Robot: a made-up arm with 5 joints.
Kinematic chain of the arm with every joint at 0, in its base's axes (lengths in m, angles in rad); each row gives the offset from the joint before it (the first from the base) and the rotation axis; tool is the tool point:
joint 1: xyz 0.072 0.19 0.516 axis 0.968 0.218 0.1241
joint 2: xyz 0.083 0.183 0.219 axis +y
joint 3: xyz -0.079 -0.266 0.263 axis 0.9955 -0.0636 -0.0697
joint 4: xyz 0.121 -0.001 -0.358 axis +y
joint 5: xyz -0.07 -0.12 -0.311 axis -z
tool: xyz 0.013 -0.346 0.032
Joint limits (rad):
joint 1: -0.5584..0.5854
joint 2: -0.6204..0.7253
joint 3: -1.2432..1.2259
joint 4: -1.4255..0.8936
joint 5: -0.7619..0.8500
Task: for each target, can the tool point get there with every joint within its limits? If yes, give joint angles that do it. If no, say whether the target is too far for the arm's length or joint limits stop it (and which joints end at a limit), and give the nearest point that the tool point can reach.
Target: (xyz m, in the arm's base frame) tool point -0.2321 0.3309 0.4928
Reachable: yes | joints 0.3933 0.4515 0.8852 0.1036 0.5678
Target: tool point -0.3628 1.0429 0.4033
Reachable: no: joint limits stop it (at a limit: joint 2, joint 3, joint 5) | nearest point -0.1394 0.6680 0.4574 | short by 0.440 m
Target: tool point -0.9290 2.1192 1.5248
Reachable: no: too far | nearest point -0.1260 0.6251 0.7438 | short by 1.867 m
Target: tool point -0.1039 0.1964 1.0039
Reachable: no: joint limits stop it (at a limit: joint 1, joint 2, joint 3, joint 5) | nearest point -0.2131 0.1979 0.9005 | short by 0.150 m
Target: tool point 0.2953 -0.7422 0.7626
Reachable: yes | joints 0.2669 -0.4727 -0.8657 -0.7854 0.0669
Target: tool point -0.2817 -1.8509 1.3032
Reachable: no: too far | nearest point 0.0039 -0.8122 0.9262 | short by 1.141 m
